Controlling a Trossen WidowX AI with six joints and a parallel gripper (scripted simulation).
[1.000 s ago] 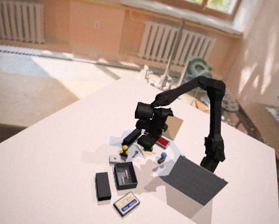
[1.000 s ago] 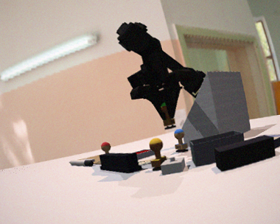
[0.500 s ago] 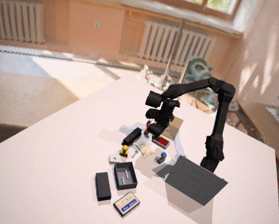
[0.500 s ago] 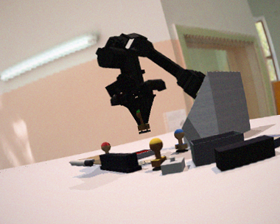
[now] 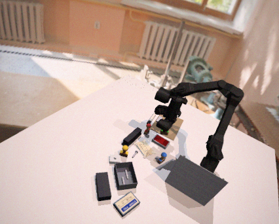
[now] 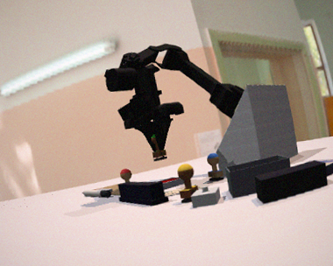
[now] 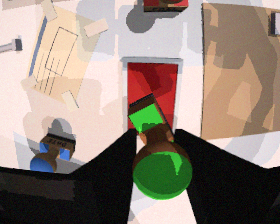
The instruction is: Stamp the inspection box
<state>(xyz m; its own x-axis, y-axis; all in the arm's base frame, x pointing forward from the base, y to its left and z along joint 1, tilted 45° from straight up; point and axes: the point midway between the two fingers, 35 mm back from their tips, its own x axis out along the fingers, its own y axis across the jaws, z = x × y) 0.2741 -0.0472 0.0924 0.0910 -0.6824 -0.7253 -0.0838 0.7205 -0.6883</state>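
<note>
My gripper tip is 9 cm above the red ink pad. The rest, counted from my gripper tip: red-knobbed stamp (10 cm ahead, 7 cm below); cream card (10 cm to the left, 10 cm below, 3 cm ahead); green-knobbed stamp (right at my gripper tip).
</note>
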